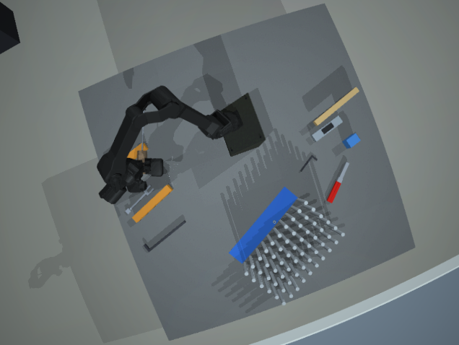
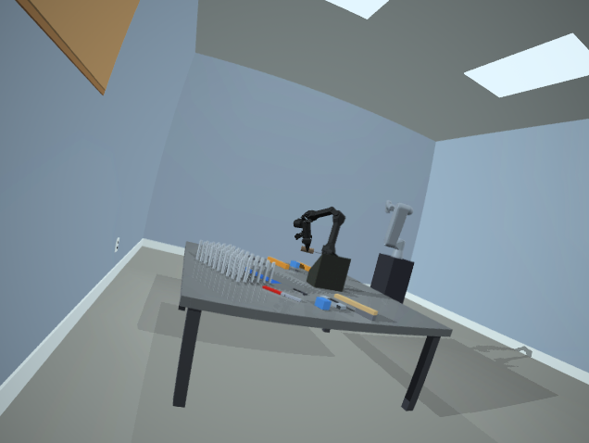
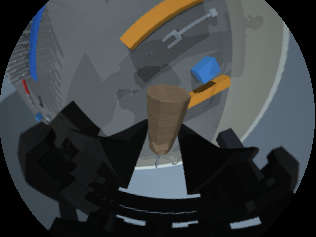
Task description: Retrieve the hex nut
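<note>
Right now the wooden-handled screwdriver is 10 cm behind my gripper tip and 4 cm to the left of it. Also, from my gripper tip: grey block 14 cm ahead, 79 cm to the left, 14 cm below; wrench 13 cm ahead, 13 cm to the right, 15 cm below; blue taped strip 44 cm ahead, 35 cm to the left, 15 cm below.
</note>
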